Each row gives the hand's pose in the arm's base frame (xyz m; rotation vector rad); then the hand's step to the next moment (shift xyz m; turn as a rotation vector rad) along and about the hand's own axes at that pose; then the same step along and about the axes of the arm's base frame.
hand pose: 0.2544 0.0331 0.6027 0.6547 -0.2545 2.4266
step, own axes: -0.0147 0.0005 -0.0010 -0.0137 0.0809 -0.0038
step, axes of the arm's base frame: 0.0095 -0.0075 -0.0084 -0.0407 -0.0703 -0.0124
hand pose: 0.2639 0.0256 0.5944 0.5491 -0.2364 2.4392
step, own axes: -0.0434 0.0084 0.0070 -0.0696 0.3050 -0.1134
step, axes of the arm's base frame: 0.0285 -0.0319 -0.0131 -0.1730 -0.2454 -0.1435
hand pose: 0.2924 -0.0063 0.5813 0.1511 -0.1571 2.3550
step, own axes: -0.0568 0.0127 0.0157 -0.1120 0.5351 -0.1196
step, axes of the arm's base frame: 0.0321 -0.0507 0.0058 -0.3057 -0.4361 -0.1720
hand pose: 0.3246 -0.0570 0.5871 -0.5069 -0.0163 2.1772
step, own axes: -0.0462 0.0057 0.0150 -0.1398 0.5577 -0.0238
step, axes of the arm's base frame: 0.0149 -0.0366 0.0289 -0.3428 -0.4555 -0.0786
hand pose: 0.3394 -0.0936 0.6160 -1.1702 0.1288 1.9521
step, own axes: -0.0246 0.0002 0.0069 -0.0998 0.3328 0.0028
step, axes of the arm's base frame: 0.0005 -0.0117 0.0227 -0.2126 -0.2737 -0.0248
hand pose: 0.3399 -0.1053 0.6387 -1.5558 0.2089 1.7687
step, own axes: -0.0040 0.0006 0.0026 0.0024 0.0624 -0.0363
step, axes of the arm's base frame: -0.0025 -0.0006 0.0040 -0.0105 -0.0635 -0.0328
